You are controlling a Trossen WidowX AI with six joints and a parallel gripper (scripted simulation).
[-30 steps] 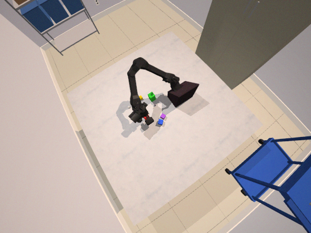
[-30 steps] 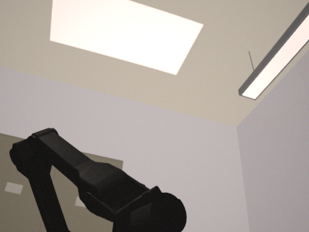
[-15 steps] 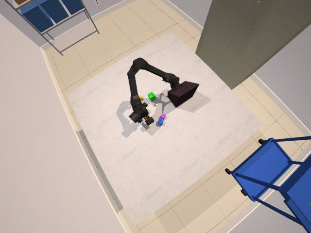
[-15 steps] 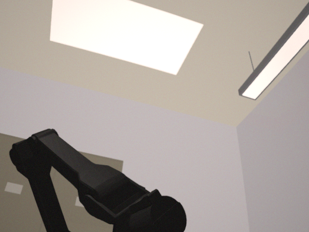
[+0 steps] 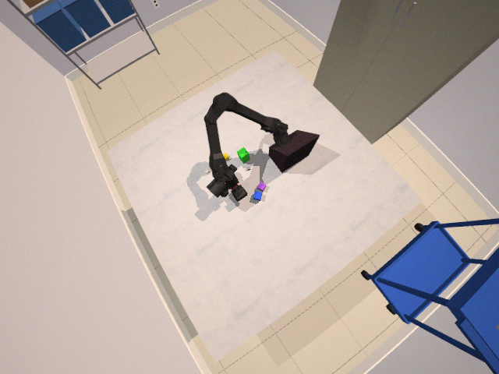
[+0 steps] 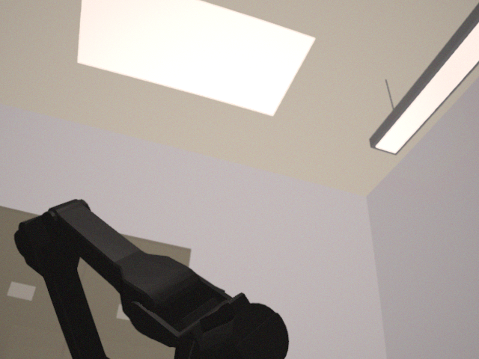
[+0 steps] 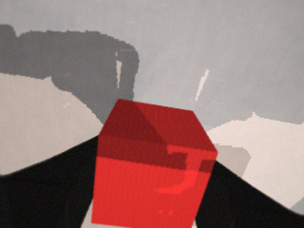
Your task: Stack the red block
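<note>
Right now the yellow block is 17 cm to the right of my gripper tip, 5 cm behind it and 1 cm above it. The rest, counted from my gripper tip: blue block (11 cm to the left, 8 cm behind, 1 cm above); red block (1 cm above); purple block (12 cm behind, 8 cm to the left, 1 cm above).
</note>
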